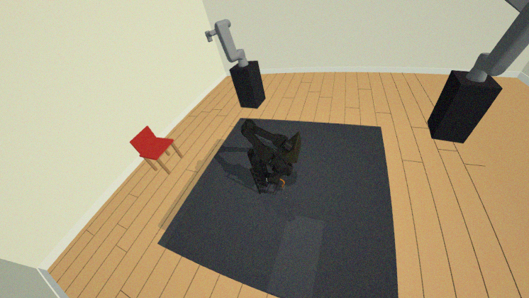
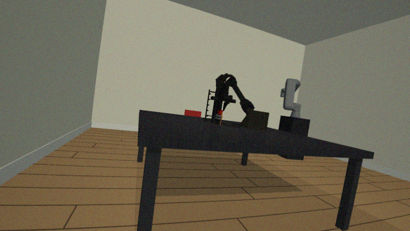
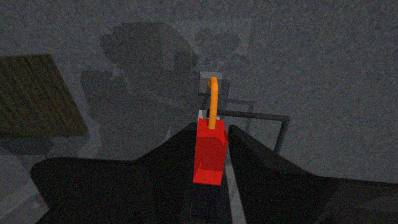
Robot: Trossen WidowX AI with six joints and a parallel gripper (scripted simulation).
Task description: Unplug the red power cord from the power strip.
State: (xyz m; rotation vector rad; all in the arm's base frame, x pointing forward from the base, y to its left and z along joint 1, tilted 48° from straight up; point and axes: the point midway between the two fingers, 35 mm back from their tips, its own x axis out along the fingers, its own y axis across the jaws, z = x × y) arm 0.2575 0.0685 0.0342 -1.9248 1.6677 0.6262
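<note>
The red plug is 50 mm to the right of my gripper tip.
</note>
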